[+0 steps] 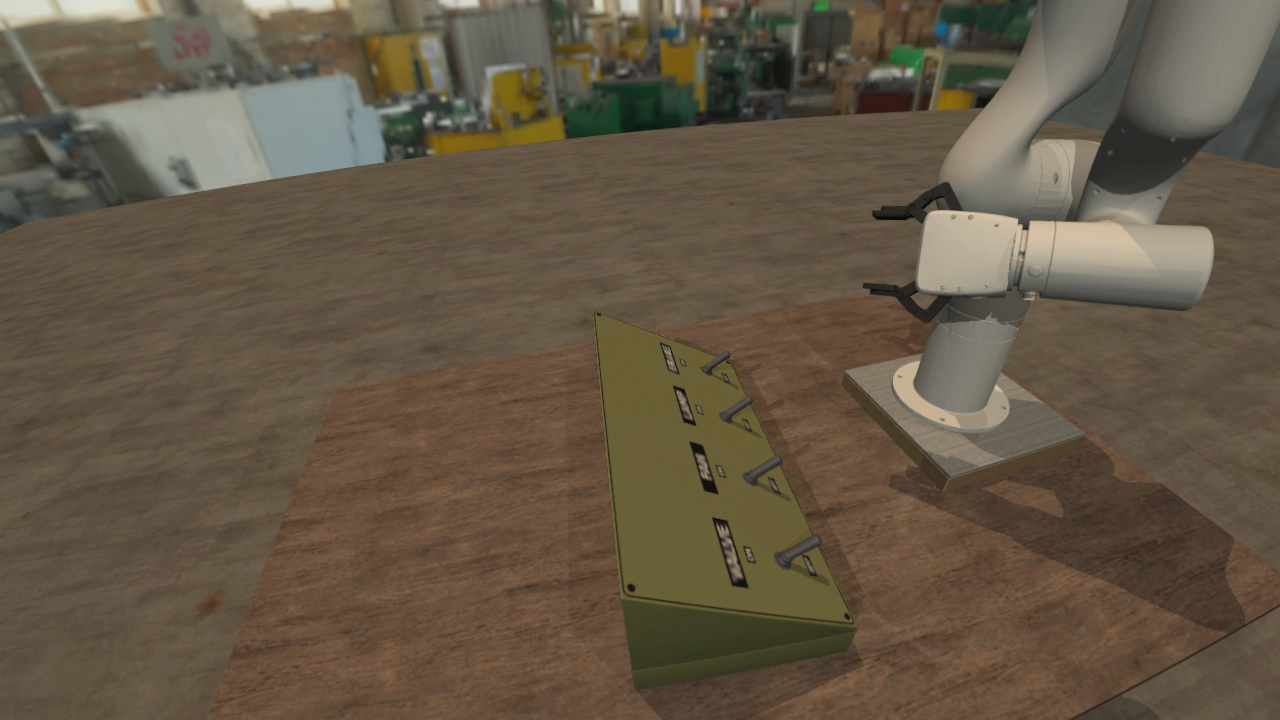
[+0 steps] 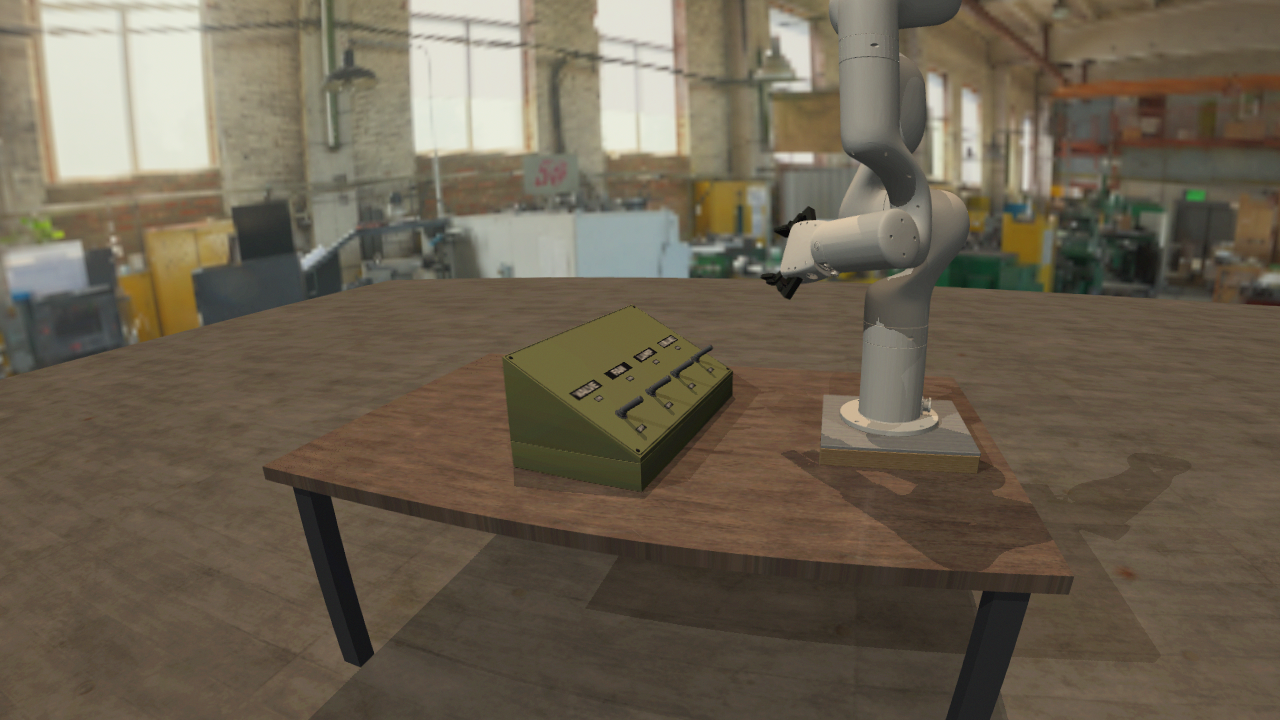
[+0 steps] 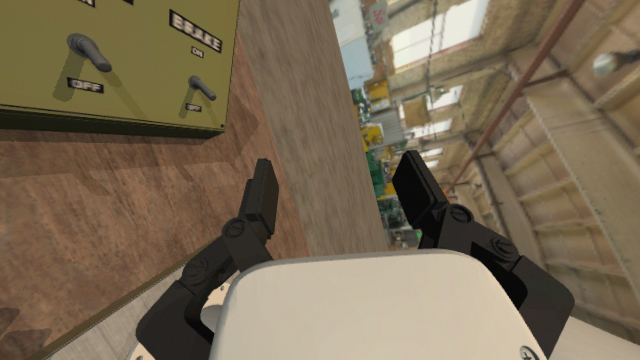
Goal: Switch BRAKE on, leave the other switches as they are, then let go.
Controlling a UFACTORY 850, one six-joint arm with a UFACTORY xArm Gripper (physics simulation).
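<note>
The BRAKE switch (image 1: 716,363) (image 2: 703,353) (image 3: 202,88) is a grey lever at the robot-side end of the row on the sloping olive panel (image 1: 653,519) (image 2: 572,349) (image 3: 150,70). It leans toward its OFF label, away from ON. The LAMP (image 1: 736,410) (image 2: 682,369), FAN (image 1: 763,471) (image 2: 659,387) and VALVE (image 1: 797,552) (image 2: 630,407) levers also lean toward OFF. My gripper (image 1: 870,249) (image 2: 772,254) (image 3: 336,169) is wide open and empty. It hangs in the air, above and apart from the panel, beyond its BRAKE end.
The panel stands on a brown wooden table (image 1: 447,537) (image 2: 402,438) (image 3: 150,200). The arm's base plate (image 1: 1011,447) (image 2: 895,443) stands on the same table, on the lever side of the panel.
</note>
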